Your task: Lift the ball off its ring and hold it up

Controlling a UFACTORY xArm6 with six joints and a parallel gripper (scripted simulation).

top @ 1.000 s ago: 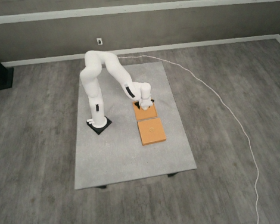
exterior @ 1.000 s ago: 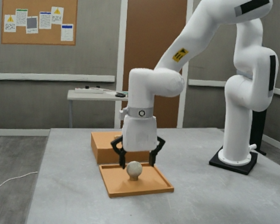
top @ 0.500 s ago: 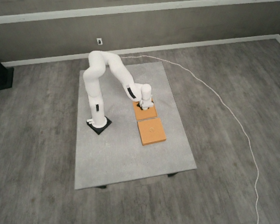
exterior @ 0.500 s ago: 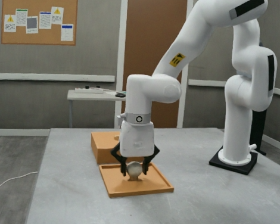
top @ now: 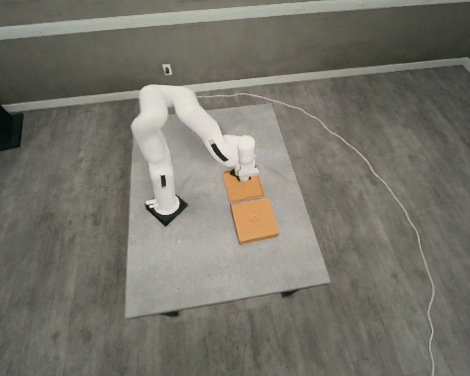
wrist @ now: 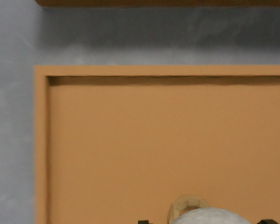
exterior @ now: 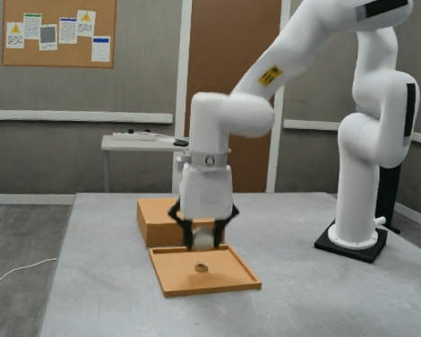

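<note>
My hand is 70 mm above the flat orange tray. From my hand the other things lie so: pale grey ball (right at my hand); then raised orange block (230 mm to the right, 30 mm below, 30 mm behind).
</note>
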